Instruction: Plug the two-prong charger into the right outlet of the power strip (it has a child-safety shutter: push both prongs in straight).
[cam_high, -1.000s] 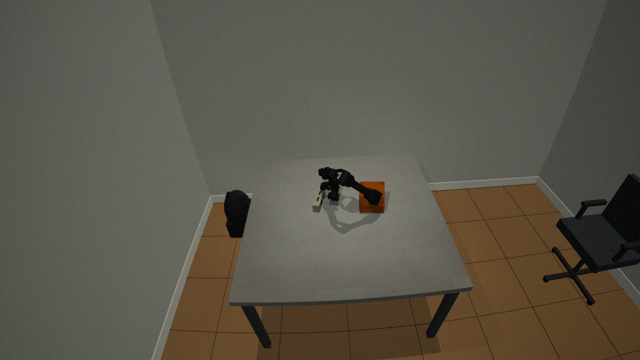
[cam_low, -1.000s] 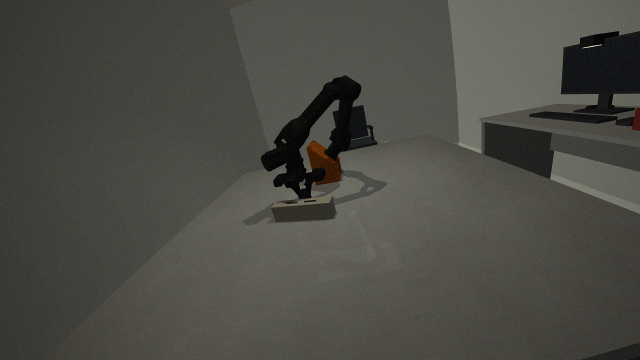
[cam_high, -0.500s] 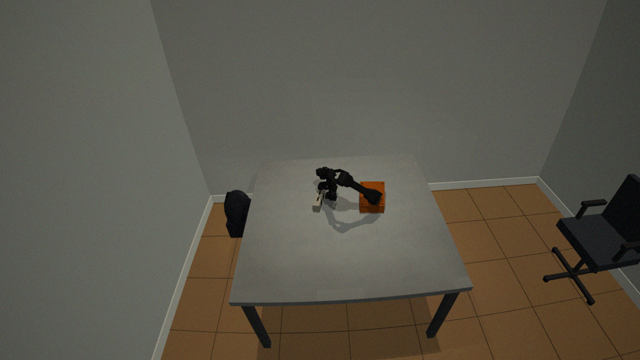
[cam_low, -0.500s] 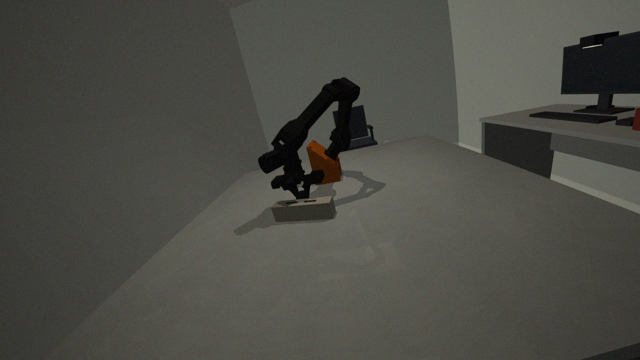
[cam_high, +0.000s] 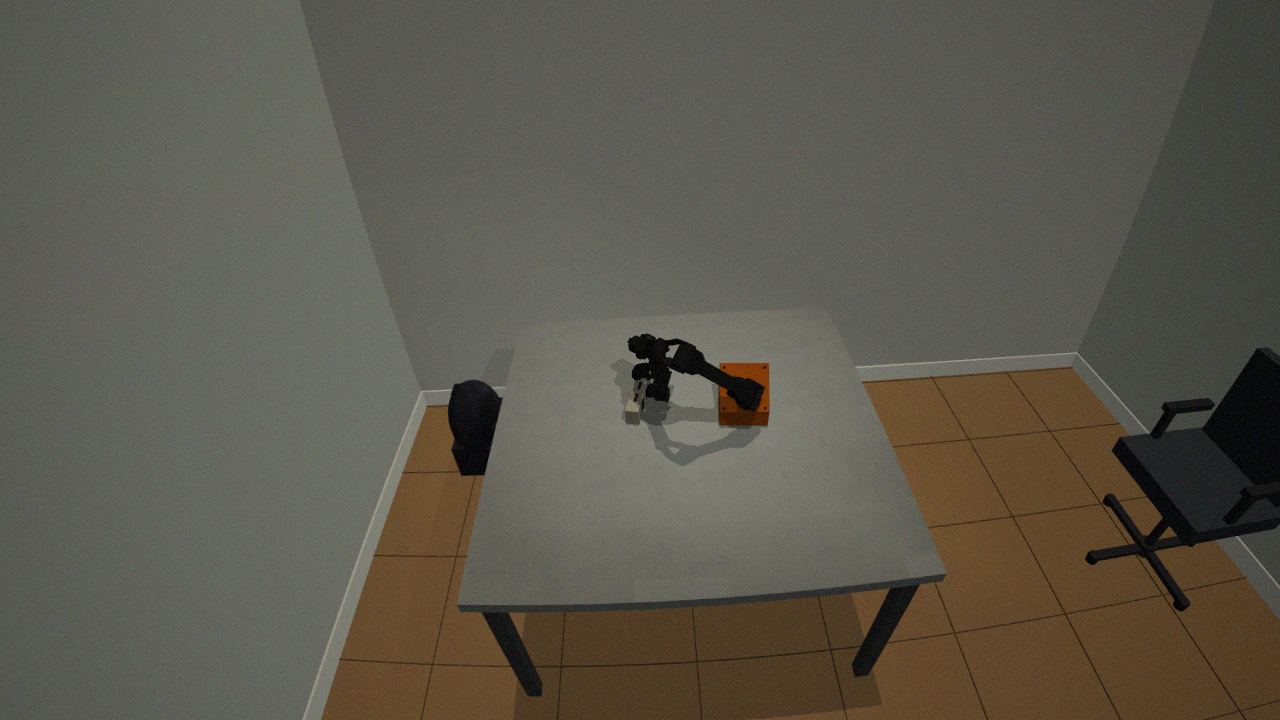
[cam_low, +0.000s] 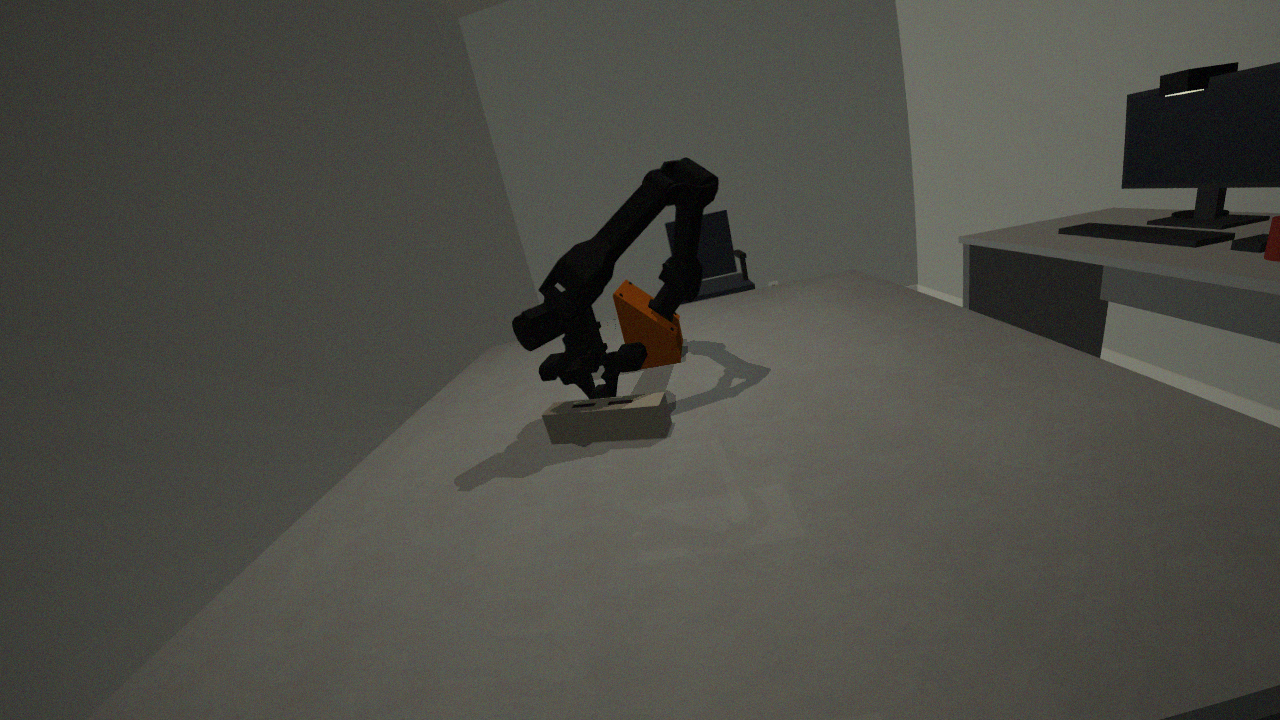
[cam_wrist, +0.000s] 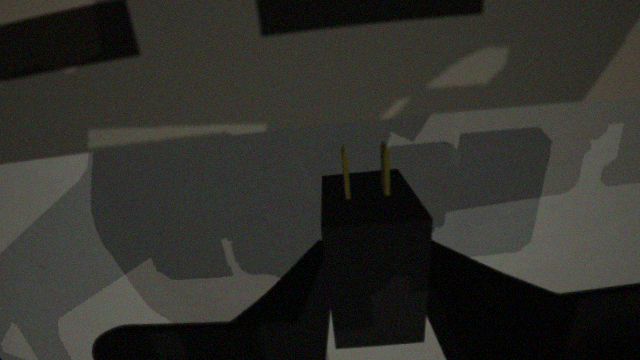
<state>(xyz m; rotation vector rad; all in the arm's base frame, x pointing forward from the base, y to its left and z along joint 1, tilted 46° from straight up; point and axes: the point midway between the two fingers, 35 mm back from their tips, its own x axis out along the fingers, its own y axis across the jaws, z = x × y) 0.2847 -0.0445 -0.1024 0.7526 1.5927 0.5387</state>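
Right now the two-prong charger is 20 mm ahead of my gripper tip and 10 mm above it.
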